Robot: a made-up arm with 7 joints. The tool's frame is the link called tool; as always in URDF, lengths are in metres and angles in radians.
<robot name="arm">
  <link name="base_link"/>
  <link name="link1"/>
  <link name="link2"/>
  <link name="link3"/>
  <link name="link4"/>
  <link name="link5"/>
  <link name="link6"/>
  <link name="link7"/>
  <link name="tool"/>
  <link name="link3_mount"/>
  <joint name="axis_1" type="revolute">
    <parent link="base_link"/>
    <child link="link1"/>
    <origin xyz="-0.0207 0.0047 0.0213" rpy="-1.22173 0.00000 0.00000"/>
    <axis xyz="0 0 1"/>
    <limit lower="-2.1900" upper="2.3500"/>
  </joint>
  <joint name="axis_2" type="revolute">
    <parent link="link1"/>
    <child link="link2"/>
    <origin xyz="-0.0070 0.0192 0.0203" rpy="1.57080 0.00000 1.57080"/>
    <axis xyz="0 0 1"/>
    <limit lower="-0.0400" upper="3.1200"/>
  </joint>
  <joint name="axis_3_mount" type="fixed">
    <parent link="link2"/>
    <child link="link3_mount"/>
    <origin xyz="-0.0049 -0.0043 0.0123"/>
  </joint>
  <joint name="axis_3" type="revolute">
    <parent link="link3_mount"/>
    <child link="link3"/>
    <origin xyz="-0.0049 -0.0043 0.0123" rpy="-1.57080 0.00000 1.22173"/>
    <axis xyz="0 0 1"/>
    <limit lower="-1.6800" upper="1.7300"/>
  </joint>
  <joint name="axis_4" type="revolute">
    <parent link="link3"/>
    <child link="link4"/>
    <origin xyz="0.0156 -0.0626 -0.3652" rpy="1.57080 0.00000 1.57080"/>
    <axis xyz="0 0 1"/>
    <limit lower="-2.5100" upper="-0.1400"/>
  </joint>
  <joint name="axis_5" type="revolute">
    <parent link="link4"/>
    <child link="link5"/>
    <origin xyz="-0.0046 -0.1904 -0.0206" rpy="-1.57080 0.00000 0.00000"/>
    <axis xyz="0 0 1"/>
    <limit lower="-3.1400" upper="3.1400"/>
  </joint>
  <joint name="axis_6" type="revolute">
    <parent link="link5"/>
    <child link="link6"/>
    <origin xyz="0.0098 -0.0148 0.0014" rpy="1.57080 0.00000 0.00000"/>
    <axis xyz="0 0 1"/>
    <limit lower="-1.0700" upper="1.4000"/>
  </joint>
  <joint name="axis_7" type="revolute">
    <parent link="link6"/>
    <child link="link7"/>
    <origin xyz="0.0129 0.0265 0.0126" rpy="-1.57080 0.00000 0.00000"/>
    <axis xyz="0 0 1"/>
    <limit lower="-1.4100" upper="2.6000"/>
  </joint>
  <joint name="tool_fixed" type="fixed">
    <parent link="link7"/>
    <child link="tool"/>
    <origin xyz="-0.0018 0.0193 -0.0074" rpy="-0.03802 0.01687 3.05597"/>
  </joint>
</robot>
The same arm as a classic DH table. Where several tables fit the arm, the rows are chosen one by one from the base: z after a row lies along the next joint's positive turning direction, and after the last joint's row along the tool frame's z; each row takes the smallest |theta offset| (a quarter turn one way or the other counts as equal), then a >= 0, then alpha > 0; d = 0 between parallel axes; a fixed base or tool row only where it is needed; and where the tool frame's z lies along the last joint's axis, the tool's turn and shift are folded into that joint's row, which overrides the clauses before.
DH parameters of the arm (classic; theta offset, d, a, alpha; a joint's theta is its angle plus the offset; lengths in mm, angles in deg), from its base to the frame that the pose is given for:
base (fixed): 0 19.6 -20.7 -70
axis_1: 90 25.3 19.2 90
axis_2: 70 17.6 -11.4 -90
axis_3: -90 -358.9 62.6 -90
axis_4: 0 -5 4.6 90
axis_5: 0 -189 -9.8 -90
axis_6: 0 27.4 -12.9 90
axis_7: -28.82 404.5 10.9 -2.38
tool (fixed): 23.94 -385.8 0 0
Joint limits (deg, base to tool): -125.48..134.65 -2.29..178.76 -96.26..99.12 -143.81..-8.02 -179.91..179.91 -61.31..80.21 -80.79..148.97

